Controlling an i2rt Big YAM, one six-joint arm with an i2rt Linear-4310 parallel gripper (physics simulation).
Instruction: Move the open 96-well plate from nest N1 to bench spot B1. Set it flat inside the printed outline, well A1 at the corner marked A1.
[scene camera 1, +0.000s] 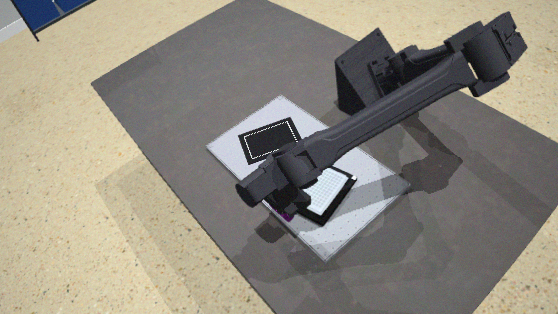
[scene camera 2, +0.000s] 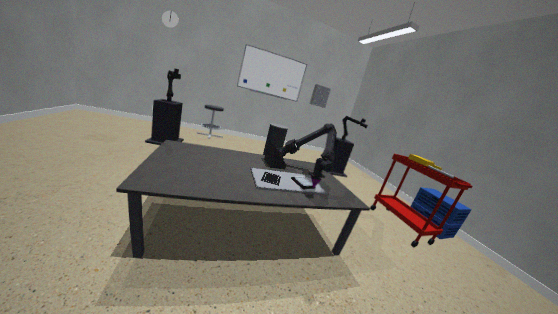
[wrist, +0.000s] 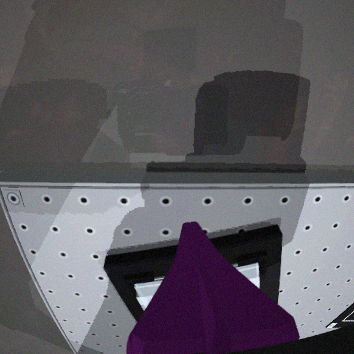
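Pixels of known places: gripper, fingertip midpoint: (scene camera 1: 289, 220) (scene camera 2: 313, 187) (wrist: 189, 230); arm's base, origin of the base link: (scene camera 1: 384, 77) (scene camera 2: 278, 154).
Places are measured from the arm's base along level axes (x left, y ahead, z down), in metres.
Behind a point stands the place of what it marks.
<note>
The white 96-well plate (scene camera 1: 326, 190) {x 0.171, y 0.356, z 0.054 m} (scene camera 2: 303, 180) {x 0.150, y 0.363, z 0.055 m} (wrist: 147, 293) {x 0.205, y 0.409, z 0.055 m} lies flat in the black nest N1 (scene camera 1: 324, 219) {x 0.228, y 0.407, z 0.068 m} (wrist: 119, 267) {x 0.225, y 0.419, z 0.068 m} on the perforated grey board (scene camera 1: 359, 218) {x 0.274, y 0.337, z 0.080 m} (scene camera 2: 259, 182) {x -0.189, y 0.458, z 0.080 m} (wrist: 70, 239) {x 0.260, y 0.429, z 0.079 m}. Spot B1 is a black patch with a white printed outline (scene camera 1: 266, 129) {x -0.136, y 0.347, z 0.077 m} (scene camera 2: 271, 178) {x -0.095, y 0.369, z 0.078 m}, to the left of the nest on the same board, with nothing on it. My gripper (scene camera 1: 287, 217) {x 0.188, y 0.478, z 0.046 m} (scene camera 2: 316, 182) {x 0.188, y 0.478, z 0.046 m} (wrist: 189, 230) {x 0.188, y 0.478, z 0.046 m} is low over the plate's near short edge. Its purple fingers are pressed together into one wedge with nothing between them. The wedge and the arm hide part of the plate.
The arm's dark base block (scene camera 1: 359, 71) {x -0.030, y 0.069, z -0.044 m} (scene camera 2: 274, 146) {x -0.072, y 0.089, z -0.086 m} stands behind the board on the dark table (scene camera 1: 200, 78) {x -0.551, y 0.385, z 0.092 m} (scene camera 2: 200, 168) {x -0.590, y 0.368, z 0.092 m}. A red cart (scene camera 2: 396, 159) stands off to the right of the table. Two black pedestals with camera arms stand on the floor behind.
</note>
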